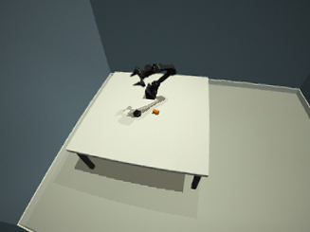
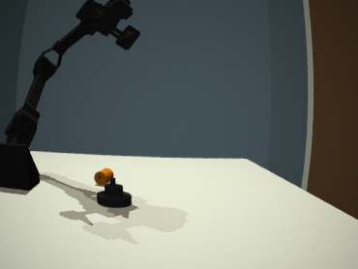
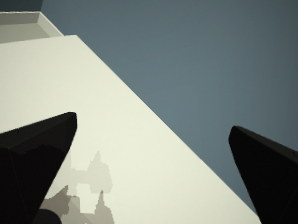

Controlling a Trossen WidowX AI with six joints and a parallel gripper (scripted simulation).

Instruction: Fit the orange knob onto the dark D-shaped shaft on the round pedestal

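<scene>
My gripper tip is 390 mm above the orange knob, 180 mm to the right of it and 10 mm past it. Round my gripper tip: dark round pedestal 380 mm below, 10 mm to the right, 10 mm ahead.
</scene>
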